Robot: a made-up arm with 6 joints.
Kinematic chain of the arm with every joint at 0, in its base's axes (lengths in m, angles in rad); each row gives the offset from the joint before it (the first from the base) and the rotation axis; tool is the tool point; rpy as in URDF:
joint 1: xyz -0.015 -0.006 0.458 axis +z
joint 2: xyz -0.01 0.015 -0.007 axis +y
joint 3: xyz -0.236 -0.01 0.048 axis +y
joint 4: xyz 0.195 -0.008 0.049 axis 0.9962 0 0.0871
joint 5: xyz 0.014 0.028 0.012 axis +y
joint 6: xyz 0.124 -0.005 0.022 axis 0.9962 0 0.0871
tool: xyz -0.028 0.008 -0.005 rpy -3.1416 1.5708 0
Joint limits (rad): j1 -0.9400..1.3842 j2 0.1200..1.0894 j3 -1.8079..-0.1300 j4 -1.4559..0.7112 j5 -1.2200..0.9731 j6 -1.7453..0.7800
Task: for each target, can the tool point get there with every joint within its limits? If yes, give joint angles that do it. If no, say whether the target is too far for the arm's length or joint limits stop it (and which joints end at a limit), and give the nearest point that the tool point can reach.
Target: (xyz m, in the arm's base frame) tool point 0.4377 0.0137 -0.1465
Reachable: no: too far | nearest point 0.1119 -0.0005 0.4457 | short by 0.676 m
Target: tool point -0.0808 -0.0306 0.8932
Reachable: yes | joints 0.4459 0.5173 -1.2311 0.2749 -0.6265 -0.2469
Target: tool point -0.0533 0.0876 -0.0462
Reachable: no: joint limits stop it (at a limit: joint 1, joint 2, joint 3) | nearest point -0.0033 0.0864 0.4429 | short by 0.492 m
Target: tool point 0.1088 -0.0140 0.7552
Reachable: yes | joints -0.3988 0.6718 -0.7144 -0.3987 -0.5417 -1.5406
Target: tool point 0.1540 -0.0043 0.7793
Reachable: yes | joints -0.0158 0.8673 -0.9004 0.5294 -0.1964 0.0781
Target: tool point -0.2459 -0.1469 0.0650
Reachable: no: joint limits stop it (at a limit: joint 1, joint 2, joint 3, joint 5) | nearest point -0.0021 -0.0969 0.4533 | short by 0.461 m
